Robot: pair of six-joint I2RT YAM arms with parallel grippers.
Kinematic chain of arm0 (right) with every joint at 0, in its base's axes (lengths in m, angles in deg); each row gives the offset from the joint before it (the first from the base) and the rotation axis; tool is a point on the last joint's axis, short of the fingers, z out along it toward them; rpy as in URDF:
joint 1: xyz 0 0 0.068 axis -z
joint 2: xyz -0.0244 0.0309 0.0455 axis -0.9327 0.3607 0
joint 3: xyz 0.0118 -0.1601 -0.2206 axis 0.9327 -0.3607 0
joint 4: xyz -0.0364 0.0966 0.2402 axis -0.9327 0.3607 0
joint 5: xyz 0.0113 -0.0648 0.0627 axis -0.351 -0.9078 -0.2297
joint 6: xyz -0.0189 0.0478 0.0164 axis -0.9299 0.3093 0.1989
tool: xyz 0 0 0 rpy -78.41 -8.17 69.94
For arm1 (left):
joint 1: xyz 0 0 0.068 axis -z
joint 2: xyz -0.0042 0.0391 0.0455 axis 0.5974 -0.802 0
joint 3: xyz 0.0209 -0.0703 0.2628 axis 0.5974 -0.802 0
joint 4: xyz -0.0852 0.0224 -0.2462 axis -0.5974 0.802 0
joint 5: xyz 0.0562 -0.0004 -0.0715 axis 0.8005 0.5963 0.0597
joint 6: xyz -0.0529 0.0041 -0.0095 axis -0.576 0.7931 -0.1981
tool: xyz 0 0 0 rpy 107.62 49.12 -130.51
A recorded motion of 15 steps. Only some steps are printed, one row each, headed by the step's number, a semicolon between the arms.
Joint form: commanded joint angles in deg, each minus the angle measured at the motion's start. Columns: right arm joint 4, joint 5, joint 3, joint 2, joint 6, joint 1; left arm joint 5, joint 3, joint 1, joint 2, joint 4, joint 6.
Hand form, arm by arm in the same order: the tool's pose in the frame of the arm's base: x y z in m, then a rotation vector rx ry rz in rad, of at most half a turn. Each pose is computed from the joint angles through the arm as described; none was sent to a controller.
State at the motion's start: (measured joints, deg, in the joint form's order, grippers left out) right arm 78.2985 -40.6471 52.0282 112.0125 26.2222 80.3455; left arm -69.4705 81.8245 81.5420 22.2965 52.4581 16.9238
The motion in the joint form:
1: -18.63 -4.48 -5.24 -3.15 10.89 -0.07; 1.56 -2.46 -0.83 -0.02 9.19 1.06
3: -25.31 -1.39 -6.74 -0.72 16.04 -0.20; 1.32 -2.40 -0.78 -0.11 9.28 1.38
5: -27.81 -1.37 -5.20 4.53 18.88 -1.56; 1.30 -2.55 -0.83 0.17 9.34 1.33
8: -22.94 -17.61 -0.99 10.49 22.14 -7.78; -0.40 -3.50 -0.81 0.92 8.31 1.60
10: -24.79 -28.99 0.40 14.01 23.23 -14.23; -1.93 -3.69 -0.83 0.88 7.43 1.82
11: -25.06 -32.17 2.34 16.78 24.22 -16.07; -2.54 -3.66 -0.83 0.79 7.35 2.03
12: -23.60 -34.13 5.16 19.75 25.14 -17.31; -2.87 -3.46 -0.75 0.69 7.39 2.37
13: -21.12 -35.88 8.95 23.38 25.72 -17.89; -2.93 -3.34 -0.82 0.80 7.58 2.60
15: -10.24 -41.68 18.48 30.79 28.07 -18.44; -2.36 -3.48 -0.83 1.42 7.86 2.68
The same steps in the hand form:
1: 0.2047 -0.0215 0.3336 0.4961 1.8774 0.9081; 0.1657 -0.1511 0.2638 0.2256 2.3904 -0.3888
3: 0.2167 -0.0218 0.3282 0.5113 1.8443 1.0138; 0.1656 -0.1515 0.2637 0.2359 2.3925 -0.3896
5: 0.2378 -0.0202 0.3230 0.5536 1.8669 1.0645; 0.1650 -0.1507 0.2637 0.2337 2.3918 -0.3908
8: 0.2628 -0.0048 0.3148 0.7782 1.9189 0.8962; 0.1630 -0.1502 0.2622 0.2522 2.3879 -0.4294
10: 0.2784 0.0187 0.3104 0.8148 1.9036 0.7832; 0.1632 -0.1516 0.2620 0.2683 2.3854 -0.4628
11: 0.2895 0.0266 0.3099 0.8389 1.9016 0.7566; 0.1632 -0.1522 0.2620 0.2783 2.3874 -0.4725
12: 0.3007 0.0328 0.3103 0.8669 1.9190 0.7355; 0.1632 -0.1529 0.2627 0.2898 2.3867 -0.4771
13: 0.3148 0.0364 0.3108 0.9016 1.9440 0.7006; 0.1631 -0.1525 0.2635 0.2935 2.3854 -0.4763
15: 0.3395 0.0388 0.3106 1.0433 2.0206 0.5518; 0.1618 -0.1507 0.2645 0.2889 2.3790 -0.4673

